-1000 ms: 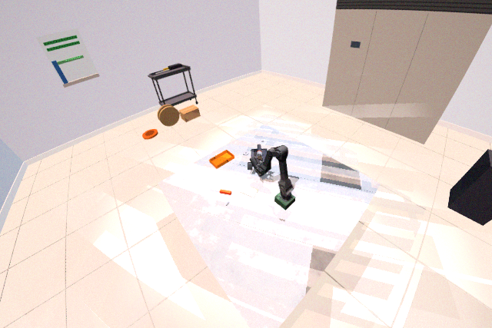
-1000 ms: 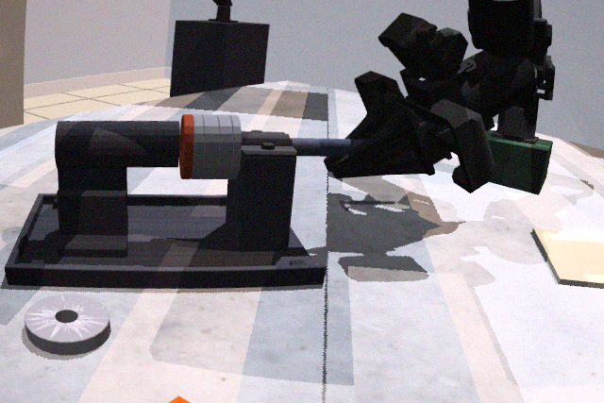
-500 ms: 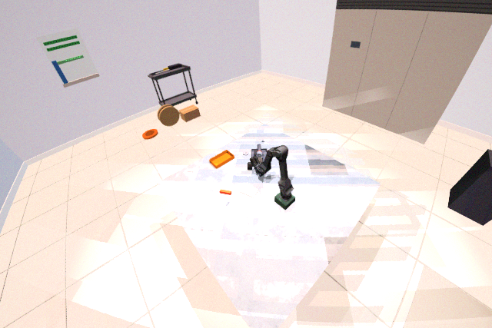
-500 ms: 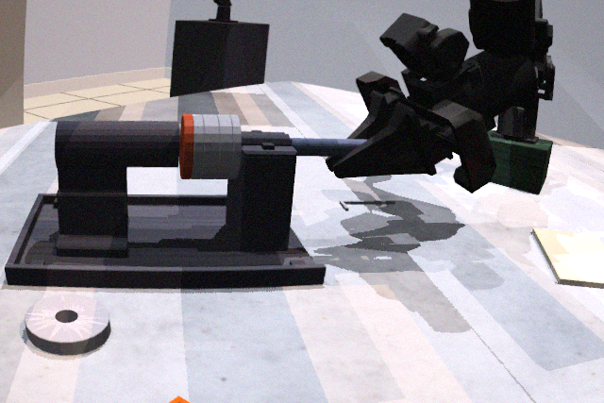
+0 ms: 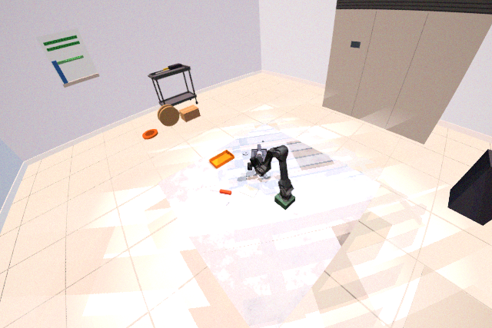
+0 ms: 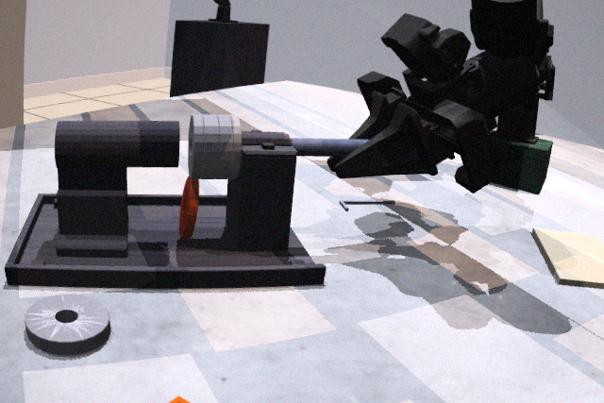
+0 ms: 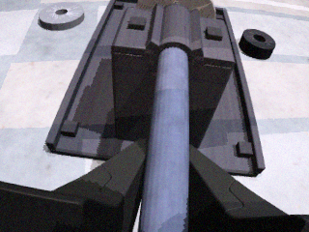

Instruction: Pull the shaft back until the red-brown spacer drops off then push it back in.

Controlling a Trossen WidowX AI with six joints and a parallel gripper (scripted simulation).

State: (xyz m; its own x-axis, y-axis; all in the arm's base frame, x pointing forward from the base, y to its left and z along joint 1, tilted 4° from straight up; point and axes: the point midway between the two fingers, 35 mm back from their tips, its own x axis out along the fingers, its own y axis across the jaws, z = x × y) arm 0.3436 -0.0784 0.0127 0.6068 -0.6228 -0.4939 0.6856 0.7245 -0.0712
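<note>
Now: the blue-grey shaft 30 mm ahead of my gripper tip, 30 mm to the right of it and 20 mm above it. From my gripper tip the other things lie so: grey washer 230 mm ahead, 50 mm to the right, 60 mm below; black ring 60 mm ahead, 210 mm to the right, 50 mm below; red-brown spacer 80 mm ahead, 80 mm to the right, 30 mm below.
</note>
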